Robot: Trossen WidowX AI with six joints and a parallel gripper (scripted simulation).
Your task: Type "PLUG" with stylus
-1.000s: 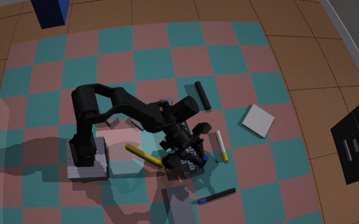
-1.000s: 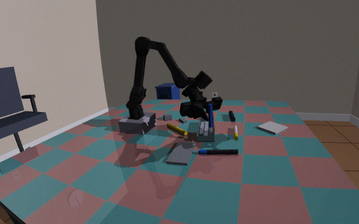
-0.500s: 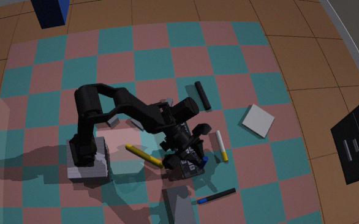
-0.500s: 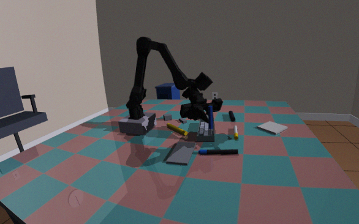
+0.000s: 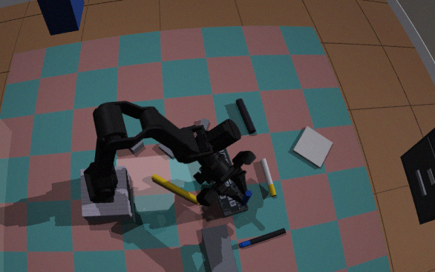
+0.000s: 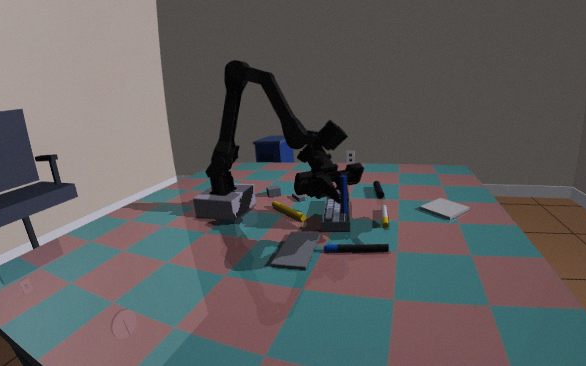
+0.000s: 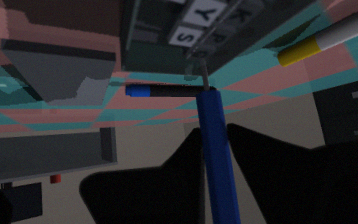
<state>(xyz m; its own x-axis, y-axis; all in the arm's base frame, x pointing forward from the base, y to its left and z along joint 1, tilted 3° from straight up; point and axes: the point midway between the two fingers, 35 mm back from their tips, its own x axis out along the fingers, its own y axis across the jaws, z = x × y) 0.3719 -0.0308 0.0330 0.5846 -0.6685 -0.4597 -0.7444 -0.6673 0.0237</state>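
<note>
Right now my gripper tip is 10 cm short of the yellow-and-white pen, 7 cm to the right of it and 7 cm above it. From my gripper tip the other things lie so: dark cylinder (30 cm to the left, 6 cm below, 6 cm ahead); yellow rod (18 cm behind, 7 cm to the left, 6 cm below); grey slab (13 cm to the right, 8 cm behind, 7 cm below).
</note>
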